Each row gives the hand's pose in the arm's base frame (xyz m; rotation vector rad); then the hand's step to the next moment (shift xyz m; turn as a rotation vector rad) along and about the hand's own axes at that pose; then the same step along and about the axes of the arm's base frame.
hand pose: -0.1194 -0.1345 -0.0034 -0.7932 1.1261 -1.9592
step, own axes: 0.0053 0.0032 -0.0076 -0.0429 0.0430 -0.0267
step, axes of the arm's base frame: -0.0080 -0.0021 -0.0053 0.0145 0.0321 -0.0562
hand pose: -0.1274 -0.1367 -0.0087 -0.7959 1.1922 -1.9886
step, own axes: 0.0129 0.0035 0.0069 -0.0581 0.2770 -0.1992
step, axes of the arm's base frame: -0.0014 -0.0149 0.0016 -0.0550 0.0467 -0.3385
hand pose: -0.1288 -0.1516 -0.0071 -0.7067 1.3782 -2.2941
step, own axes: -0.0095 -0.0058 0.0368 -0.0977 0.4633 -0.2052
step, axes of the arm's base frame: 0.0290 -0.0181 0.0176 -0.0161 -0.0116 -0.5157
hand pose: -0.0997 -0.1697 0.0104 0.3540 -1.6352 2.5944
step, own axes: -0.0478 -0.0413 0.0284 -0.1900 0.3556 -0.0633
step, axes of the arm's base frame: 0.0580 -0.0037 0.0376 0.1149 -0.0846 -0.3824
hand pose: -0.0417 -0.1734 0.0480 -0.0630 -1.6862 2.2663
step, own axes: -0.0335 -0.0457 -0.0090 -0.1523 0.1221 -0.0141
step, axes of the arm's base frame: 0.0440 0.0108 0.0352 0.1204 -0.0601 -0.1421
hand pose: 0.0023 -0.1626 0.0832 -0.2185 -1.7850 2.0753
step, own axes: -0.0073 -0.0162 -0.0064 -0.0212 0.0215 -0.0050
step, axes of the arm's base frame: 0.0121 0.0048 0.0137 0.0170 -0.0061 -0.0247
